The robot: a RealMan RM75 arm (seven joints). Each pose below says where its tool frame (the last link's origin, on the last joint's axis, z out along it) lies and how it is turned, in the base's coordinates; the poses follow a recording.
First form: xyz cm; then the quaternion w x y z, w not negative.
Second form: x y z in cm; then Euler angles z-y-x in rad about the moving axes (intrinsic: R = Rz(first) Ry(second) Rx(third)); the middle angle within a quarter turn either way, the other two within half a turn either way. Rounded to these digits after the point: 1 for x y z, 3 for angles.
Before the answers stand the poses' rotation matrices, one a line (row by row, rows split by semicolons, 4 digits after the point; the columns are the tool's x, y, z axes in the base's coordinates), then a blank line. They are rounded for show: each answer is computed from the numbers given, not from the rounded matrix.
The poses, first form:
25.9, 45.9, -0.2, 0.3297, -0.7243, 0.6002, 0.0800
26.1, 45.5, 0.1, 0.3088, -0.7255, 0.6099, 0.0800
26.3, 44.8, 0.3, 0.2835, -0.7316, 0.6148, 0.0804
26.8, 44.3, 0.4, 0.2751, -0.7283, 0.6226, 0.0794
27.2, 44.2, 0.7, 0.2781, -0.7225, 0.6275, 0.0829
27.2, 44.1, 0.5, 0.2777, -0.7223, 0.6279, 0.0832
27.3, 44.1, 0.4, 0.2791, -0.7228, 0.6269, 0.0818
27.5, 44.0, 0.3, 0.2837, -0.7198, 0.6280, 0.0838
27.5, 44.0, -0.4, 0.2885, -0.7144, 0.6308, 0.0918
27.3, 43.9, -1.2, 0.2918, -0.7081, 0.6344, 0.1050
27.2, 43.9, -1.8, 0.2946, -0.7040, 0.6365, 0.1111
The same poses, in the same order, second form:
0.2667 -0.9222 0.2799; -0.8167 -0.0621 0.5737; -0.5117 -0.3816 -0.7698
0.2433 -0.9343 0.2606; -0.8355 -0.0654 0.5456; -0.4927 -0.3505 -0.7965
0.2312 -0.9451 0.2309; -0.8539 -0.0833 0.5136; -0.4662 -0.3159 -0.8263
0.2122 -0.9505 0.2269; -0.8632 -0.0734 0.4996; -0.4582 -0.3018 -0.8360
0.1987 -0.9529 0.2292; -0.8607 -0.0578 0.5059; -0.4688 -0.2978 -0.8316
0.1977 -0.9533 0.2285; -0.8608 -0.0573 0.5056; -0.4689 -0.2967 -0.8319
0.2006 -0.9519 0.2317; -0.8606 -0.0582 0.5060; -0.4682 -0.3009 -0.8308
0.1972 -0.9516 0.2357; -0.8565 -0.0503 0.5137; -0.4770 -0.3032 -0.8250
0.1873 -0.9543 0.2328; -0.8484 -0.0377 0.5281; -0.4952 -0.2964 -0.8167
0.1731 -0.9597 0.2215; -0.8371 -0.0248 0.5464; -0.5189 -0.2800 -0.8077
0.1649 -0.9618 0.2186; -0.8308 -0.0160 0.5563; -0.5315 -0.2734 -0.8017

25.9, 45.9, -0.2, -1.255, 0.537, -2.681
26.1, 45.5, 0.1, -1.287, 0.515, -2.727
26.3, 44.8, 0.3, -1.306, 0.485, -2.776
26.8, 44.3, 0.4, -1.330, 0.476, -2.795
27.2, 44.2, 0.7, -1.344, 0.488, -2.798
27.2, 44.1, 0.5, -1.345, 0.488, -2.799
27.3, 44.1, 0.4, -1.342, 0.487, -2.794
27.5, 44.0, 0.3, -1.345, 0.497, -2.789
27.5, 44.0, -0.4, -1.354, 0.518, -2.793
27.3, 43.9, -1.2, -1.367, 0.546, -2.808
27.2, 43.9, -1.8, -1.375, 0.560, -2.813

